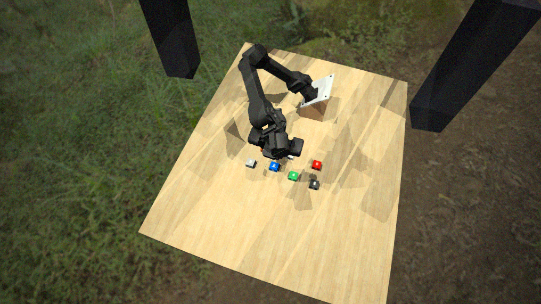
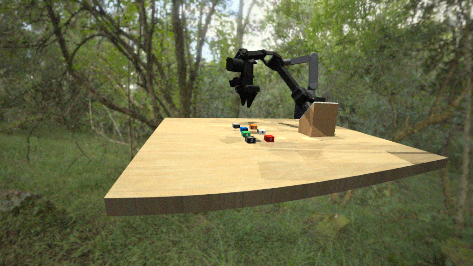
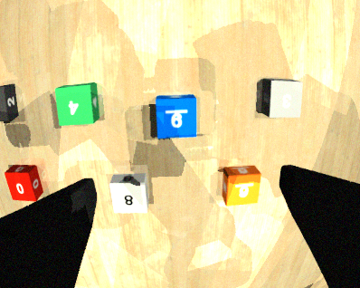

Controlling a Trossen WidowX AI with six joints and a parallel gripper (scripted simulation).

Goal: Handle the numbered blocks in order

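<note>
My gripper tip is now 17 cm to the right of the red block, 11 cm above it and 3 cm past it. The rest, counted from my gripper tip: blue block 11 cm below; then white block 11 cm below, 6 cm to the left, 6 cm behind; then green block 11 cm below, 8 cm to the left, 3 cm ahead.
</note>
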